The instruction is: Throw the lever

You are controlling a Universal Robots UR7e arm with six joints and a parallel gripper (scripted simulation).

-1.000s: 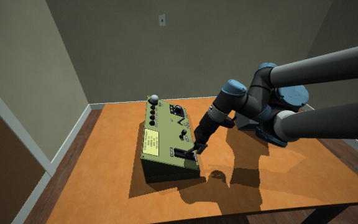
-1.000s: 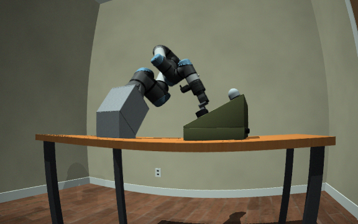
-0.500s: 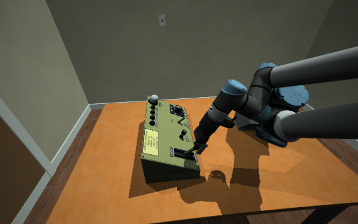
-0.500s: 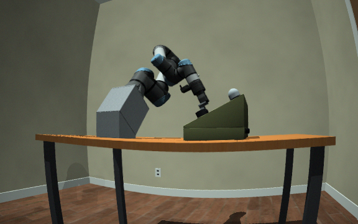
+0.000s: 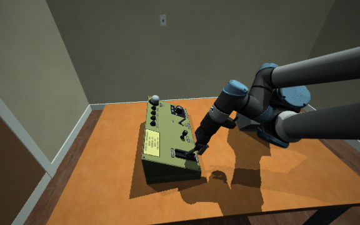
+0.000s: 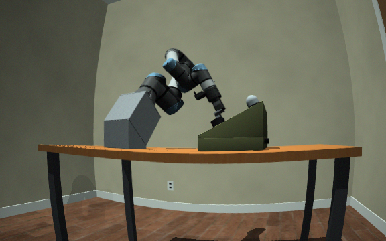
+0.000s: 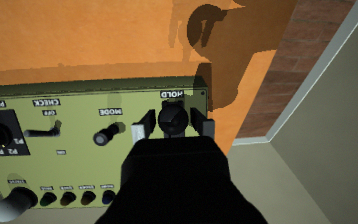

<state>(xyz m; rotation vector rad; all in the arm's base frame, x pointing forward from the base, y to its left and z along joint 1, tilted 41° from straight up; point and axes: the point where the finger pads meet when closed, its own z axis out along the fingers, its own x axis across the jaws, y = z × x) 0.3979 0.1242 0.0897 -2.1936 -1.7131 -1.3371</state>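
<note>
Now: the mode knob 120 mm to the right of my hand, 60 mm ahead of it and 30 mm below it. Round my hand: rotary program selector: 360 mm to the right, 70 mm ahead, 30 mm below; olive green console: 180 mm to the right, 90 mm ahead, 50 mm below; check toggle switch: 240 mm to the right, 50 mm ahead, 40 mm below.
</note>
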